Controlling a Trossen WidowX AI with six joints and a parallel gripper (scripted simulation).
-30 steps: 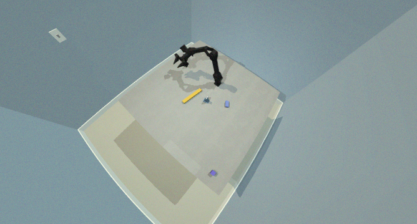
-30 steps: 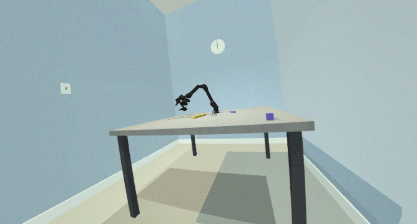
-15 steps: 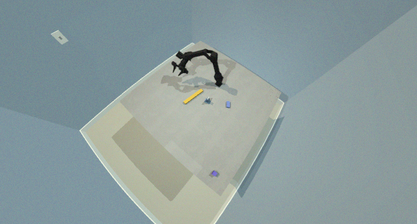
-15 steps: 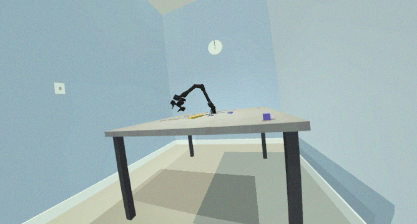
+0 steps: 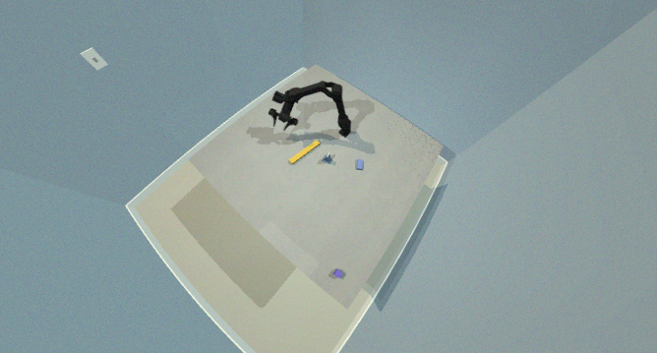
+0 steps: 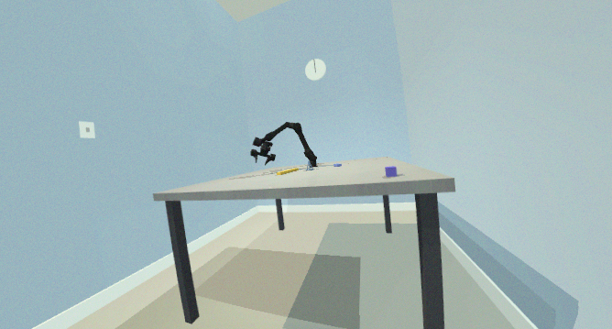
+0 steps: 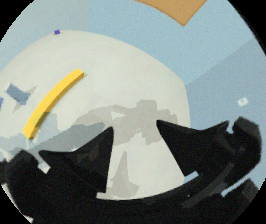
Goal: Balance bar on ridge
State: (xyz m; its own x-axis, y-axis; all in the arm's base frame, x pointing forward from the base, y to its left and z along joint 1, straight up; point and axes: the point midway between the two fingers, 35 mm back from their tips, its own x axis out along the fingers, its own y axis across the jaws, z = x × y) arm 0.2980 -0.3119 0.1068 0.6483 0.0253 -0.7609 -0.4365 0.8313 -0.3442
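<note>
Right now the yellow bar is 210 mm to the left of my gripper tip, 70 mm below it and 10 mm behind it. The rest, counted from my gripper tip: blue block 540 mm to the left, 180 mm behind, 70 mm below; purple cube 810 mm to the left, 420 mm ahead, 60 mm below.
</note>
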